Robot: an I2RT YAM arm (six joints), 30 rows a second.
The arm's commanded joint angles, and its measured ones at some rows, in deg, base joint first. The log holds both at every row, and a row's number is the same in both.
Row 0, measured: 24.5, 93.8, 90.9, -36.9, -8.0, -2.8
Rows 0 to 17, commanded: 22.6, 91.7, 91.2, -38.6, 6.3, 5.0; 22.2, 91.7, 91.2, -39.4, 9.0, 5.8; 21.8, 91.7, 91.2, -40.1, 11.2, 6.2; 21.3, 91.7, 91.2, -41.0, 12.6, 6.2; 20.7, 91.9, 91.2, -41.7, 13.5, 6.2; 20.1, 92.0, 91.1, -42.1, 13.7, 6.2; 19.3, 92.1, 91.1, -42.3, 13.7, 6.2; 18.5, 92.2, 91.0, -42.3, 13.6, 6.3; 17.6, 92.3, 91.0, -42.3, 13.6, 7.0; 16.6, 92.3, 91.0, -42.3, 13.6, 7.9; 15.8, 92.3, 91.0, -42.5, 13.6, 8.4; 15.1, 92.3, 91.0, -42.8, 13.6, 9.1; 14.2, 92.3, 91.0, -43.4, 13.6, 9.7; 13.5, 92.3, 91.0, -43.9, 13.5, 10.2; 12.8, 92.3, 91.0, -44.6, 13.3, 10.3; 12.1, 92.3, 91.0, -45.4, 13.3, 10.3; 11.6, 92.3, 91.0, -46.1, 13.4, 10.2; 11.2, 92.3, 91.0, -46.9, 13.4, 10.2
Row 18, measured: 12.4, 92.3, 91.0, -45.9, 12.2, 8.4
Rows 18 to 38, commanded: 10.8, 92.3, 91.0, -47.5, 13.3, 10.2; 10.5, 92.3, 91.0, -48.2, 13.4, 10.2; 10.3, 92.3, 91.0, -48.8, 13.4, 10.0; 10.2, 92.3, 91.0, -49.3, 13.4, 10.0; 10.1, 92.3, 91.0, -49.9, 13.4, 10.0; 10.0, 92.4, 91.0, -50.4, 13.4, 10.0; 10.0, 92.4, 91.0, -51.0, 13.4, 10.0; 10.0, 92.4, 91.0, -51.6, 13.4, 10.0; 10.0, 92.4, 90.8, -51.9, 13.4, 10.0; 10.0, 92.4, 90.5, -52.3, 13.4, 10.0; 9.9, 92.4, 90.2, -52.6, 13.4, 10.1; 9.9, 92.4, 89.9, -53.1, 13.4, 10.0; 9.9, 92.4, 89.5, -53.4, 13.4, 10.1; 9.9, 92.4, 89.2, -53.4, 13.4, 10.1; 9.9, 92.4, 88.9, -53.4, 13.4, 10.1; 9.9, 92.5, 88.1, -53.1, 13.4, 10.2; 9.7, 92.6, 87.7, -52.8, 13.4, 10.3; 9.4, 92.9, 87.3, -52.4, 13.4, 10.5; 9.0, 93.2, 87.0, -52.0, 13.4, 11.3; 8.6, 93.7, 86.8, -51.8, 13.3, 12.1; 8.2, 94.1, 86.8, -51.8, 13.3, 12.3
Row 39, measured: 9.6, 92.6, 87.6, -52.2, 12.6, 9.9
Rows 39 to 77, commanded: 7.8, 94.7, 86.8, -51.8, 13.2, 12.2; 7.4, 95.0, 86.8, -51.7, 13.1, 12.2; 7.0, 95.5, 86.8, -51.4, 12.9, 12.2; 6.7, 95.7, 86.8, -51.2, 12.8, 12.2; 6.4, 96.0, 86.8, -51.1, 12.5, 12.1; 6.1, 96.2, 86.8, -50.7, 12.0, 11.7; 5.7, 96.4, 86.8, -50.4, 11.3, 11.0; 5.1, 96.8, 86.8, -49.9, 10.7, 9.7; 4.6, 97.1, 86.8, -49.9, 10.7, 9.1; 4.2, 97.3, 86.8, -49.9, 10.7, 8.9; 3.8, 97.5, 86.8, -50.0, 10.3, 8.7; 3.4, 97.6, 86.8, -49.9, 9.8, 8.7; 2.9, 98.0, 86.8, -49.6, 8.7, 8.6; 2.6, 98.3, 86.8, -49.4, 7.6, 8.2; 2.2, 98.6, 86.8, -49.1, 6.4, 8.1; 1.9, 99.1, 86.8, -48.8, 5.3, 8.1; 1.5, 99.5, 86.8, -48.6, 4.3, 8.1; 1.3, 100.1, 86.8, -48.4, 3.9, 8.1; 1.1, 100.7, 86.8, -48.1, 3.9, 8.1; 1.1, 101.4, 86.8, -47.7, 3.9, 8.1; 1.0, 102.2, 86.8, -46.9, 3.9, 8.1; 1.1, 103.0, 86.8, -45.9, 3.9, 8.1; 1.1, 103.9, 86.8, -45.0, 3.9, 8.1; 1.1, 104.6, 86.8, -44.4, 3.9, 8.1; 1.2, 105.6, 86.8, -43.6, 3.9, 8.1; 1.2, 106.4, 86.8, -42.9, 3.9, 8.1; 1.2, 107.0, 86.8, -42.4, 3.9, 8.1; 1.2, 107.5, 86.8, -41.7, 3.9, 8.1; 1.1, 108.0, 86.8, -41.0, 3.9, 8.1; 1.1, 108.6, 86.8, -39.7, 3.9, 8.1; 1.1, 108.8, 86.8, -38.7, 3.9, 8.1; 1.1, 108.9, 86.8, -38.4, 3.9, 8.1; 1.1, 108.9, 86.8, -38.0, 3.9, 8.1; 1.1, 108.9, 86.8, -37.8, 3.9, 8.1; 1.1, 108.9, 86.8, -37.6, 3.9, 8.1; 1.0, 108.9, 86.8, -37.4, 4.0, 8.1; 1.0, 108.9, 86.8, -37.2, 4.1, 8.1; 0.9, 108.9, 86.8, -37.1, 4.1, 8.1; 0.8, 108.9, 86.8, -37.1, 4.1, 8.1
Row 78, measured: 1.2, 108.7, 86.8, -37.4, 4.3, 8.5
